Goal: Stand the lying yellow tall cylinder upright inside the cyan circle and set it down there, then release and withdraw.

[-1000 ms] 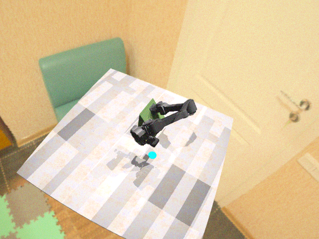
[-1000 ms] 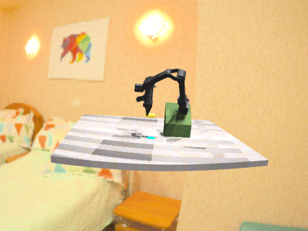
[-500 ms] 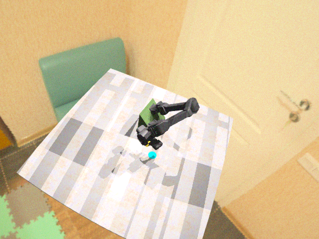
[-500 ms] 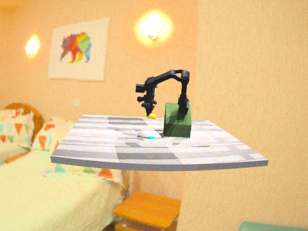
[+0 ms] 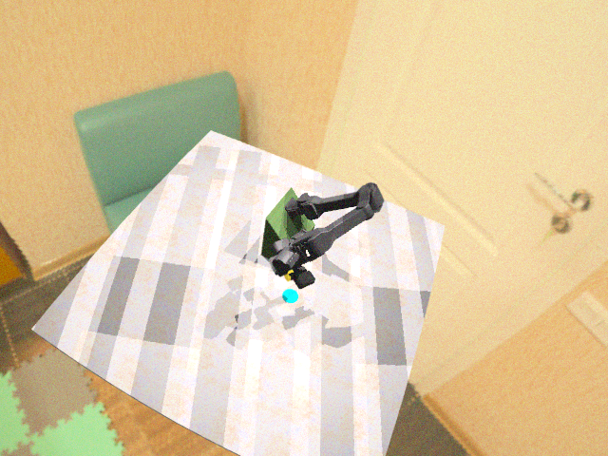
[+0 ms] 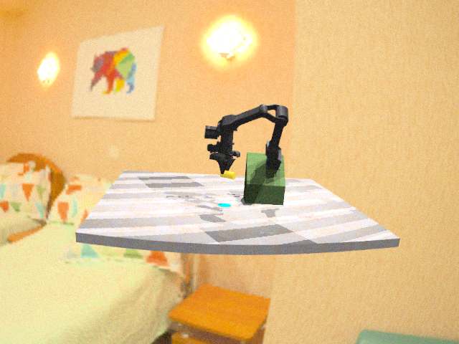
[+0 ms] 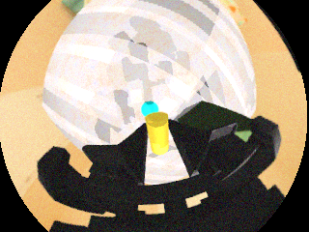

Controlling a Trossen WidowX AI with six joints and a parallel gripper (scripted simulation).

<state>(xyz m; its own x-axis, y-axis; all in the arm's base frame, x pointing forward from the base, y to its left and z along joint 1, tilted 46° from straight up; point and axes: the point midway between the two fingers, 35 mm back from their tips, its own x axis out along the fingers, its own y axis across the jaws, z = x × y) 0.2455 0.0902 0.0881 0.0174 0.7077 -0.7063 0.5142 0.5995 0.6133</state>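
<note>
Right now the cyan circle is 10 mm behind my gripper tip, 20 mm to the left of it and 140 mm below it. Round my gripper tip: yellow cylinder: 20 mm behind, 10 mm to the left.
</note>
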